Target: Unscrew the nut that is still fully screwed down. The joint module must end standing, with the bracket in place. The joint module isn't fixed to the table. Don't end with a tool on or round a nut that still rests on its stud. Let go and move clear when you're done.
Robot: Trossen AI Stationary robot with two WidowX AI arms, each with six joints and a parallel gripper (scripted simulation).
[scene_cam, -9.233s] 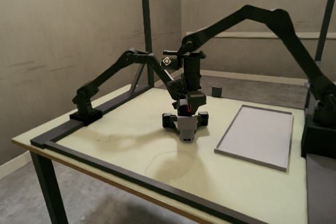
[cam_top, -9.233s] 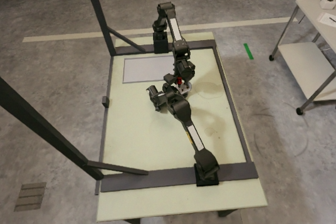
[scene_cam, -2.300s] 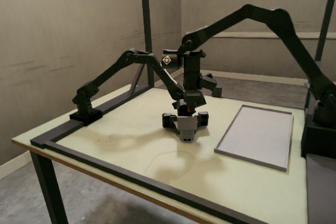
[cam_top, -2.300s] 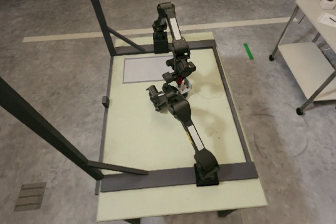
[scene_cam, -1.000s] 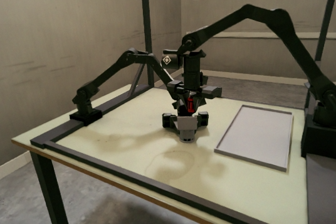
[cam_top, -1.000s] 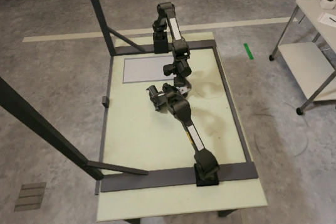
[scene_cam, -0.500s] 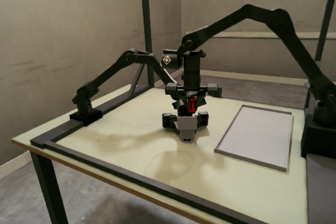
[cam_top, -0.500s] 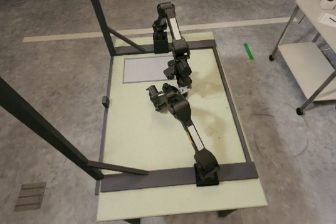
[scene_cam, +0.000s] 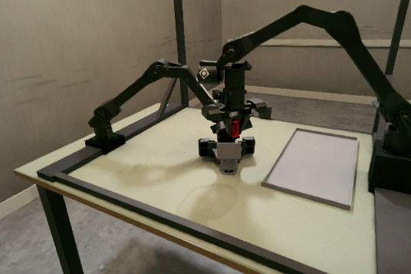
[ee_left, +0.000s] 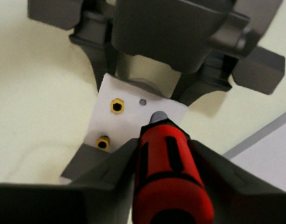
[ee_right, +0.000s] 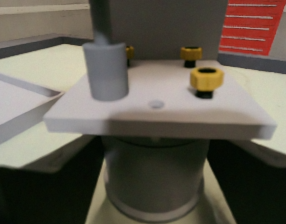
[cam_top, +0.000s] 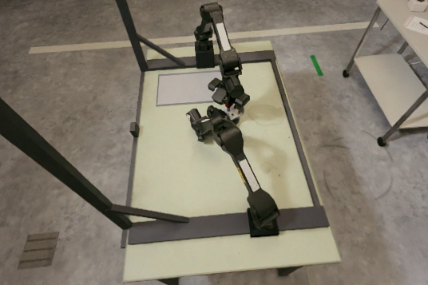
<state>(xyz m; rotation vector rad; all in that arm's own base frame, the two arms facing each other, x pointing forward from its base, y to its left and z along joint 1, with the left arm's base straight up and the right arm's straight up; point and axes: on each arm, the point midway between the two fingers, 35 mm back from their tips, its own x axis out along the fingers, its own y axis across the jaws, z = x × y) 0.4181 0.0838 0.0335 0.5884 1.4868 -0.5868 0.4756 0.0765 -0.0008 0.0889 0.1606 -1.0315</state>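
My left gripper is now 3 cm above the red-handled nut driver. Also, from my left hand: nut 1 cm ahead, 3 cm to the right, 7 cm below; pale bracket 2 cm ahead, 1 cm to the right, 7 cm below; grey joint module 2 cm ahead, 1 cm to the right, 11 cm below.
The grey joint module lies 20 mm ahead of my right hand and 10 mm to the left of it. Also, from my right hand: nut (40 mm above, 10 mm to the right, 10 mm ahead); pale bracket (40 mm above, 30 mm ahead, 10 mm to the left); red-handled nut driver (80 mm above, 20 mm to the left).
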